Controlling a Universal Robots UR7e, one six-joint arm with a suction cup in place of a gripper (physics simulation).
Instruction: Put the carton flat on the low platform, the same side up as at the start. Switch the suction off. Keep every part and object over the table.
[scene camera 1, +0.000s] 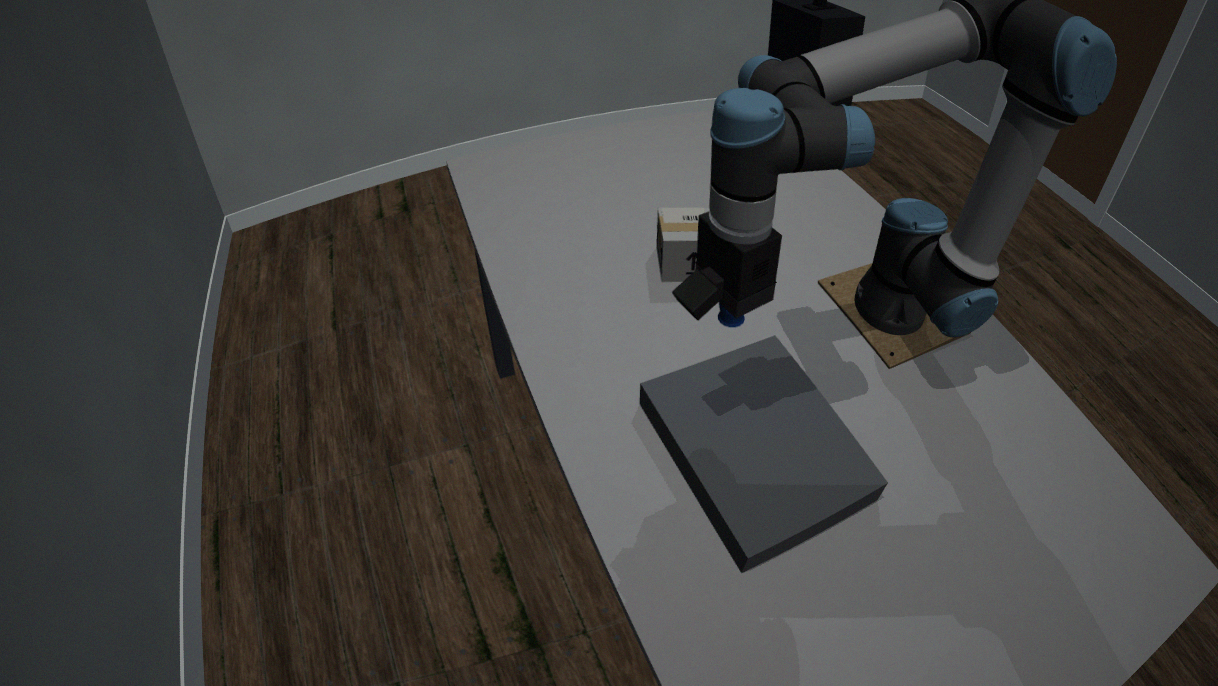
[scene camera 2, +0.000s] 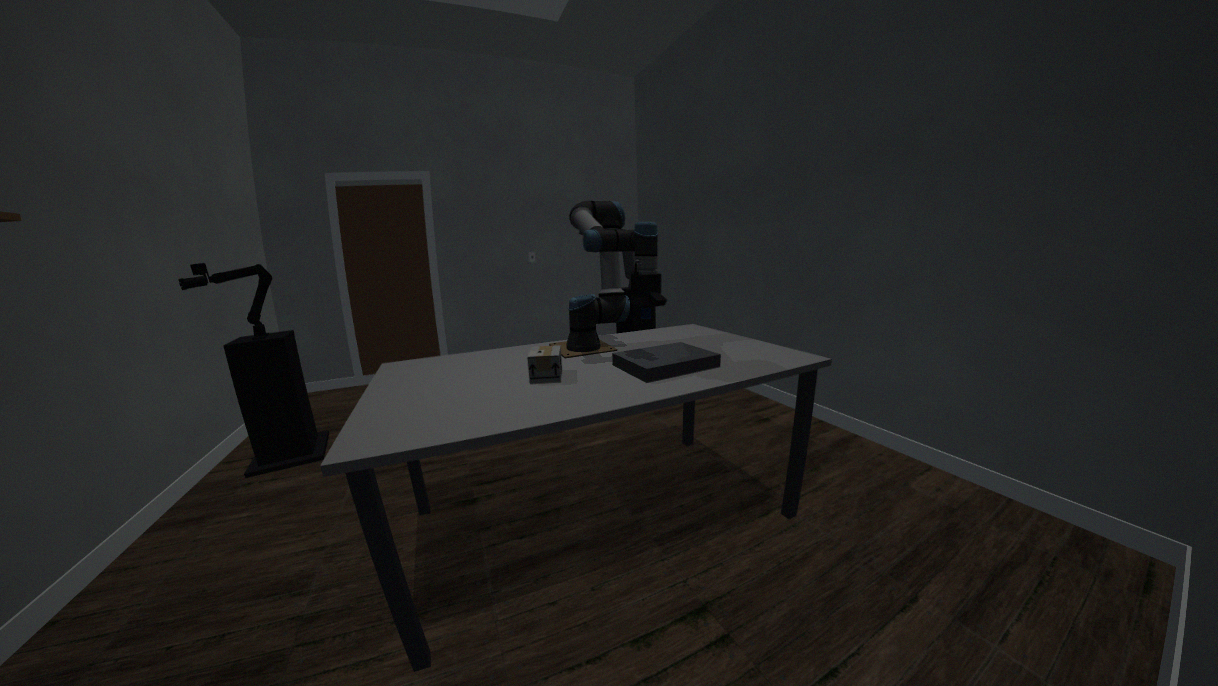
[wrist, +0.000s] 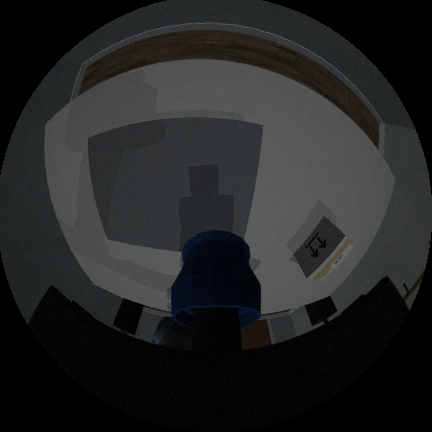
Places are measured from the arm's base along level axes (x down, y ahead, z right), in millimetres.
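Pixels of known places: hand, tool point: (scene camera 1: 731, 317) (scene camera 2: 645, 317) (wrist: 215, 259); arm's base, link origin: (scene camera 1: 890, 306) (scene camera 2: 583, 347).
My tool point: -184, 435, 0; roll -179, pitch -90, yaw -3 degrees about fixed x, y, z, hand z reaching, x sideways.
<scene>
Ahead of a thing's pixels: the offset from my tool point to its top centre, as dx, dy, dz. Level surfaces: height alone.
The carton @[+100, -185, +298] (scene camera 1: 679, 255) (scene camera 2: 544, 366) (wrist: 320, 246) is a small white box with tan tape, a barcode label on top and arrows on its side. It stands upright on the table, beside the low platform and apart from it. In scene camera 1 the arm hides its right part. The low platform @[+146, -8, -101] (scene camera 1: 767, 451) (scene camera 2: 667, 362) (wrist: 150, 190) is a flat dark grey slab on the table. My suction cup (scene camera 1: 731, 319) (wrist: 216, 245) is blue, points down and hangs above the table near the platform's edge. It touches nothing and is open, with no carton on it.
The white table @[dx +194] (scene camera 1: 579, 298) (scene camera 2: 460, 400) (wrist: 300, 150) bears the arm's base on a wooden plate (scene camera 1: 903, 353) (scene camera 2: 566, 350). The arm's shadow falls on the platform. A black pedestal (scene camera 2: 272, 392) with a small dark arm stands on the floor beyond the table.
</scene>
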